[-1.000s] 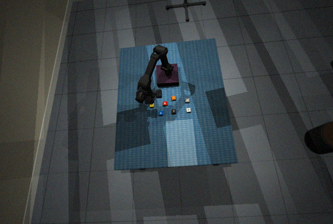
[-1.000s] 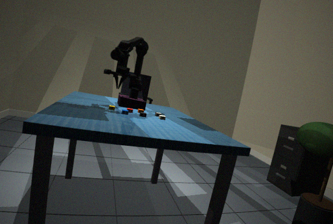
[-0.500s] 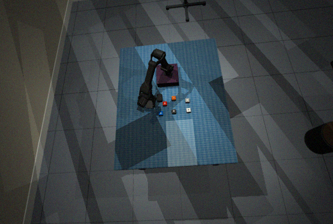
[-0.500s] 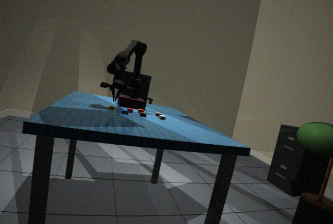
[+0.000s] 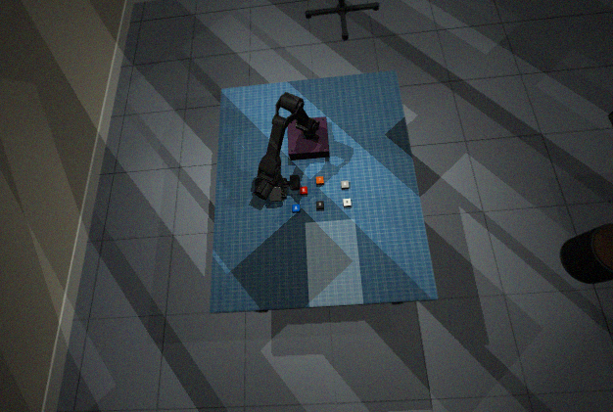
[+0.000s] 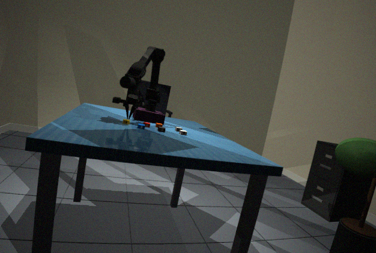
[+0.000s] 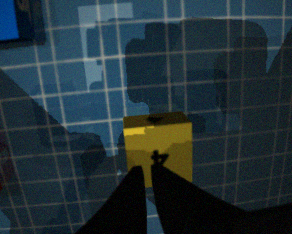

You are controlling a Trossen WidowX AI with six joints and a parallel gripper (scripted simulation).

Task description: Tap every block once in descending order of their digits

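Right now my gripper tip is 1 cm short of the yellow block, 1 cm to the left of it and 1 cm above it. From my gripper tip the other things lie so: blue block (7 cm ahead, 7 cm to the left, 1 cm below); red block (1 cm behind, 10 cm to the left, 1 cm below); orange block (6 cm behind, 17 cm to the left, 1 cm below).
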